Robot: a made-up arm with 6 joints. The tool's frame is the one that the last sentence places.
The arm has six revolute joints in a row. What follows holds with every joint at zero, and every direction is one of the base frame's. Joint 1 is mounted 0.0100 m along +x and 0.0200 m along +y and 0.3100 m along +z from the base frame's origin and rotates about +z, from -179.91 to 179.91 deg. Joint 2 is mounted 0.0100 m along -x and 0.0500 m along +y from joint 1 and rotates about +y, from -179.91 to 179.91 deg. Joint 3 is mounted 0.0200 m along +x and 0.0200 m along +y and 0.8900 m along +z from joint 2 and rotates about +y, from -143.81 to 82.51 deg. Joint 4 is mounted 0.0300 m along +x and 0.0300 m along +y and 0.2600 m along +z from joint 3 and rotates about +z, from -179.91 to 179.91 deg. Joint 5 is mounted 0.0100 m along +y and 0.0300 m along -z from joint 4 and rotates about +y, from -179.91 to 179.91 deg. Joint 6 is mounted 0.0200 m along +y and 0.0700 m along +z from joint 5 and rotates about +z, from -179.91 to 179.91 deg. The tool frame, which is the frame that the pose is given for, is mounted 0.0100 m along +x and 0.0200 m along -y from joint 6; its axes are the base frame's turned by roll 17.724, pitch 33.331 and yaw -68.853 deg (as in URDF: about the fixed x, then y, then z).
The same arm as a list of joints. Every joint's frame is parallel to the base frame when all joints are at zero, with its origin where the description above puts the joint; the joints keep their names.
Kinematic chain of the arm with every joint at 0, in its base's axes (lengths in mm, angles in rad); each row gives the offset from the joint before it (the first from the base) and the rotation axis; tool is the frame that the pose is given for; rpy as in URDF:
joint 1: xyz 10 20 310 axis +z
joint 2: xyz -10 50 0 axis +y
joint 3: xyz 20 20 890 axis +y
joint 4: xyz 30 30 260 axis +z
joint 5: xyz 0 10 -30 axis +y
joint 6: xyz 0 20 70 axis +z
tool: xyz 10 -20 0 rpy 0.3093 0.5817 -1.2017
Joint limits (rad, base to tool): -3.14..3.14 -3.14..3.14 -2.51..1.4401 -3.14..3.14 -3.14..3.14 -3.14..3.14

